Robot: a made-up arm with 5 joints.
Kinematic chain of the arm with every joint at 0, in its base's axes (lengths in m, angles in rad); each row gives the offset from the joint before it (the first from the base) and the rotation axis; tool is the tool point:
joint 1: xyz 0 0 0.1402 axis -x
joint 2: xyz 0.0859 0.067 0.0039 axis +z
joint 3: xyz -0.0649 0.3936 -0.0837 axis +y
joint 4: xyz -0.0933 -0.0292 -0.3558 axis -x
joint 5: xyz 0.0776 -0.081 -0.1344 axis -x
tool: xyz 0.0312 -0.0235 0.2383
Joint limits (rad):
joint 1: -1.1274..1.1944
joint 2: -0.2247..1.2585
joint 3: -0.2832..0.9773
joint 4: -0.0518..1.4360
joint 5: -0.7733..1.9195
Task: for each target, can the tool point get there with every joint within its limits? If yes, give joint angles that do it. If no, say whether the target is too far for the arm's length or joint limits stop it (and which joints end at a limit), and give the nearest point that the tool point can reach.
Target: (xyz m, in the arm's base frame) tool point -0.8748 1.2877 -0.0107
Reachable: no: too far | nearest point -0.4155 0.7102 0.0570 | short by 0.741 m
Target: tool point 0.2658 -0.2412 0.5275
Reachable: no: joint limits stop it (at a limit: joint 1, joint 2, joint 3, joint 5) | nearest point -0.1126 -0.3436 0.2434 | short by 0.484 m
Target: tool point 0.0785 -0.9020 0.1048
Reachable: no: joint limits stop it (at a limit: joint 1, joint 2, joint 4, joint 5) | nearest point -0.1741 -0.5788 0.0307 | short by 0.417 m
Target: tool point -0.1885 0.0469 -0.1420
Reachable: yes | joints 0.3679 0.4702 0.7839 0.3486 -0.4532
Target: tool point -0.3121 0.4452 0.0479
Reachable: yes | joints -0.8110 1.0822 -0.0492 0.2322 0.7033
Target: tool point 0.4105 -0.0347 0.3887
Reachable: no: joint limits stop it (at a limit: joint 1, joint 2, joint 3, joint 5) | nearest point 0.1283 0.3070 0.3780 | short by 0.443 m
